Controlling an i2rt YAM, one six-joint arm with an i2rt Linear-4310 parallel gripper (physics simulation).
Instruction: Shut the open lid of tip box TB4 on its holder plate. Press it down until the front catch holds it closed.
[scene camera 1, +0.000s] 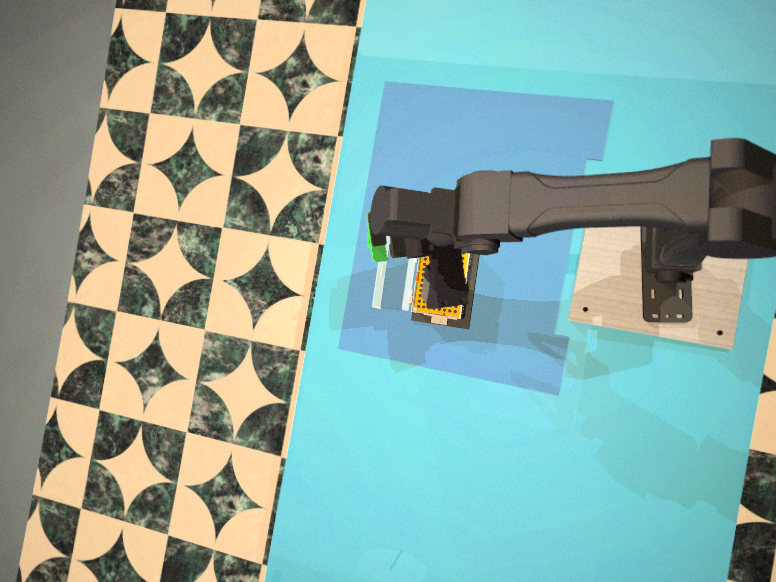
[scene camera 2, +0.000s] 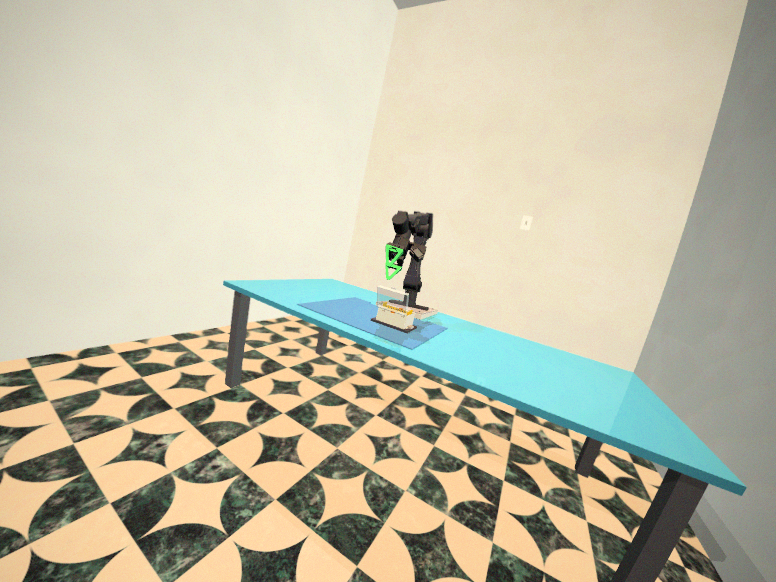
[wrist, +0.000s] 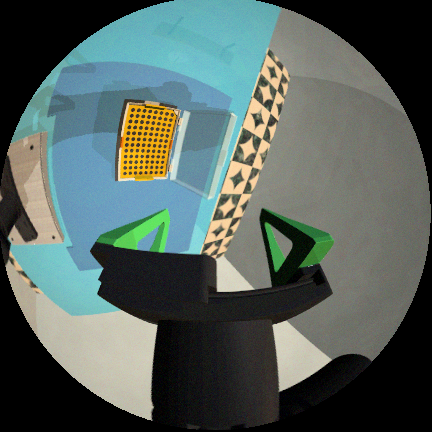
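Where they show: gripper, between the fingertips: (scene camera 1: 398, 238) (scene camera 2: 387, 273) (wrist: 214, 213); arm's base, origin of its link: (scene camera 1: 664, 259) (scene camera 2: 408, 305).
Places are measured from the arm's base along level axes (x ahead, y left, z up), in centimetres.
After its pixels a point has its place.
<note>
Tip box TB4 (scene camera 1: 443, 306) (scene camera 2: 393, 316) @(y 3.0, x 39.6, z 2.6 cm) (wrist: 148, 142) stands on its dark holder plate (scene camera 1: 473, 294) @(y 5.3, x 30.5, z -0.8 cm) (scene camera 2: 411, 329) @(y 10.4, x 37.2, z -0.9 cm) on the blue mat, with an orange tip rack full of holes in it. Its clear lid (scene camera 1: 393, 288) @(y 4.3, x 42.6, z 7.9 cm) (scene camera 2: 392, 293) @(y 1.9, x 43.9, z 11.7 cm) (wrist: 202, 150) @(y 1.8, x 42.7, z 9.1 cm) is open, hinged on the box's long side and raised on the side away from the robot base. My gripper (wrist: 214, 213) @(y -2.7, x 39.3, z 17.8 cm) has green fingers spread wide, with nothing between them. It hangs above the lid and box, apart from them, as scene camera 2 shows. The arm hides part of the box in scene camera 1.
The blue mat (scene camera 1: 501, 137) @(y -22.1, x 25.5, z -1.6 cm) (scene camera 2: 338, 308) @(y -21.0, x 36.7, z -1.4 cm) (wrist: 90, 200) @(y -7.1, x 22.4, z -1.6 cm) lies on the turquoise table (scene camera 1: 438, 469) @(y 36.1, x 37.0, z -1.8 cm) (scene camera 2: 532, 375) @(y 52.8, x 45.7, z -1.8 cm) (wrist: 200, 30) @(y 33.1, x 43.6, z -1.9 cm). The robot base stands on a light wooden board (scene camera 1: 601, 269) @(y 1.4, x 9.5, z 0.6 cm) (wrist: 35, 190) @(y -0.1, x 10.2, z 0.5 cm). The table's edge and tiled floor are past the lid.
</note>
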